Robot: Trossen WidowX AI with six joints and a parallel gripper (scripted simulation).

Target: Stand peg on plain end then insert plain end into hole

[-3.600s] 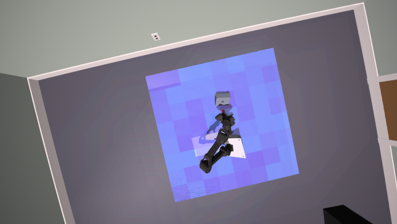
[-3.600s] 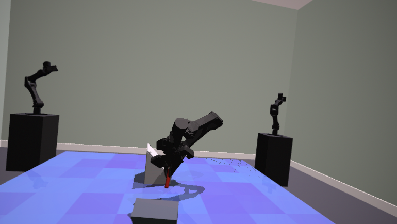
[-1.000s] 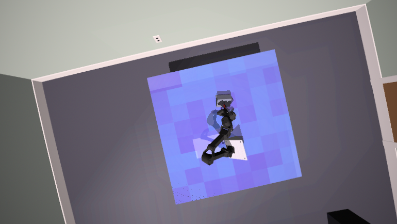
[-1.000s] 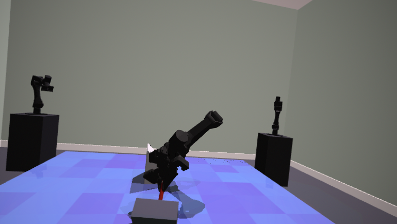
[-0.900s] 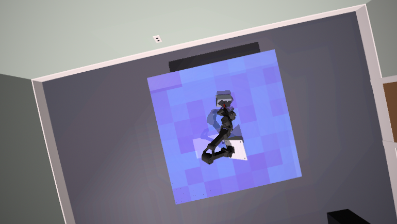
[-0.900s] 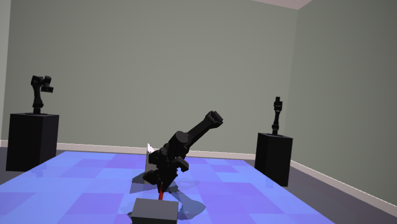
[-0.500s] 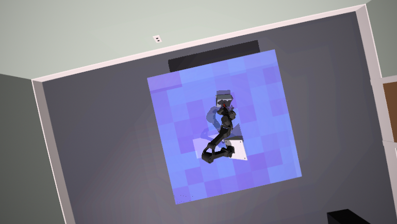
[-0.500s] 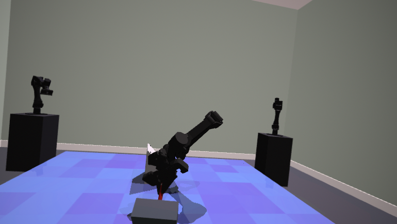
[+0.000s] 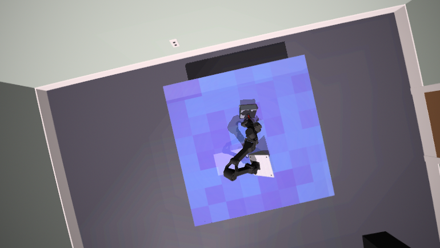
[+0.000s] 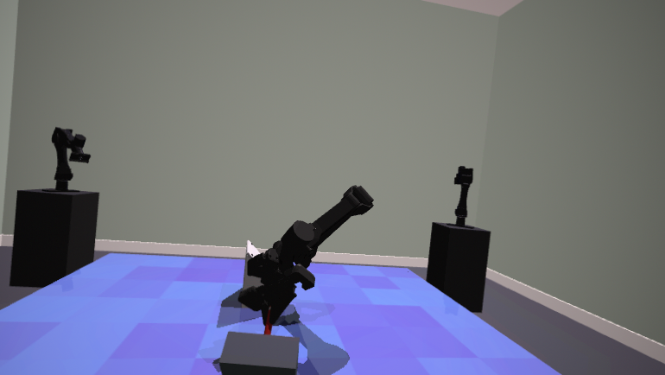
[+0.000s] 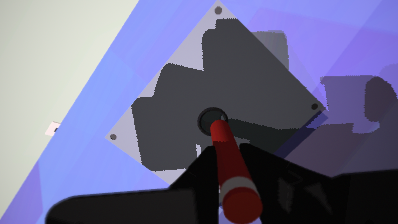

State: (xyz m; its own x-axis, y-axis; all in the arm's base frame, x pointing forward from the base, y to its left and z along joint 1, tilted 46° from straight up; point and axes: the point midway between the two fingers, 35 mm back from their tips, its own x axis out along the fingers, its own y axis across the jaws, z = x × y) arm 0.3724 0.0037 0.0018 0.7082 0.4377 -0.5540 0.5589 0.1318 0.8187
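My gripper tip is 6 cm short of the grey sloped panel and 4 cm above it. Round my gripper tip: red peg: 1 cm behind, 1 cm above.
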